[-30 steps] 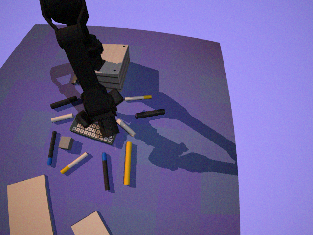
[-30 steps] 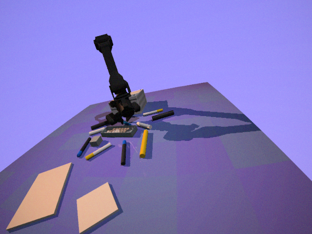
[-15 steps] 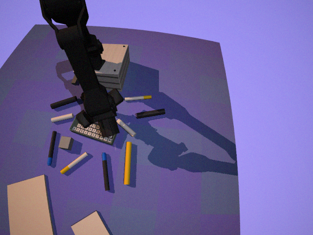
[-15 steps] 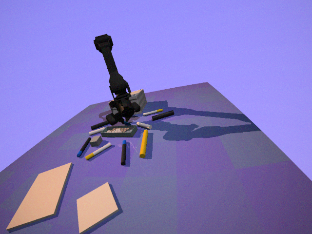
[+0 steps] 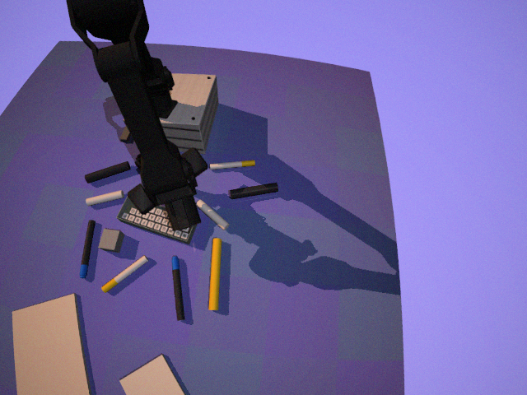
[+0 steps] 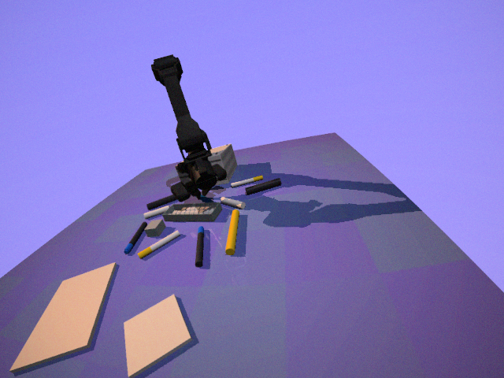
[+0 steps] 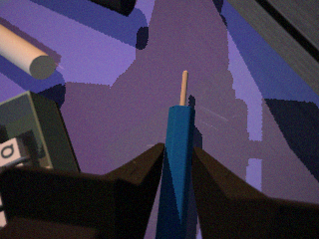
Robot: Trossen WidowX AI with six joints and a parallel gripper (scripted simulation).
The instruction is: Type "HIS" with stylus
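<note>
Right now my gripper tip is 18 cm short of the small cube, 6 cm to the left of it and 1 cm below it. Round my gripper tip: yellow marker 20 cm to the left, 18 cm ahead; blue stylus 1 cm to the right, 1 cm behind.
</note>
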